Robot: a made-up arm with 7 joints.
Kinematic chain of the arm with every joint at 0, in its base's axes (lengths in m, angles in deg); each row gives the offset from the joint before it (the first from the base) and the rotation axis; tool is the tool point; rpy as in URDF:
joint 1: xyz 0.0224 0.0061 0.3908 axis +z
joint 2: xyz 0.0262 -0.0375 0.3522 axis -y
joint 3: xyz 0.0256 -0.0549 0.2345 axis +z
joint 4: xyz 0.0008 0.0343 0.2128 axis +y
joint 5: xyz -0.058 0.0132 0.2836 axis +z
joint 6: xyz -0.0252 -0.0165 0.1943 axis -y
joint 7: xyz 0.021 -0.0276 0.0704 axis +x
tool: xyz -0.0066 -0.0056 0.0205 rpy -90 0 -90
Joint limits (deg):
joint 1: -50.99..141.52
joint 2: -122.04..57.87
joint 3: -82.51..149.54
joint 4: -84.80..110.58
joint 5: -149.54..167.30
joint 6: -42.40..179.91
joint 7: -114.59..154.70
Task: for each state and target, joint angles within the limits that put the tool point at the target. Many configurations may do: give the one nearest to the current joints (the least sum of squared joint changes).
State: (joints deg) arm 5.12 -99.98 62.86 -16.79 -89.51 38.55 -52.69
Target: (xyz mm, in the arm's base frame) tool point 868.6 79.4 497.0
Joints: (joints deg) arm 52.74 -122.04 92.15 -64.51 -82.44 50.91 -56.52
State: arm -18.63 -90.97 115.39 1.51 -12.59 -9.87 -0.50
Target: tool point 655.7 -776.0 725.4
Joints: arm -24.39 -80.20 110.69 -37.50 -14.79 -17.08 1.07
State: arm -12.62 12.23 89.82 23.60 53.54 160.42 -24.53
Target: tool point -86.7 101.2 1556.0
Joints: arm -18.19 15.26 91.25 31.12 53.82 155.77 -24.73
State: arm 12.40 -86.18 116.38 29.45 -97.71 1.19 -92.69
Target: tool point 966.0 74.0 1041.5
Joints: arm -1.09 -80.68 119.21 33.45 -98.10 1.15 -93.91
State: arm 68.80 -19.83 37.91 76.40 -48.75 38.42 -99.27
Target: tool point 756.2 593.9 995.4
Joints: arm 35.34 -51.98 12.77 51.94 -44.15 34.20 -94.88
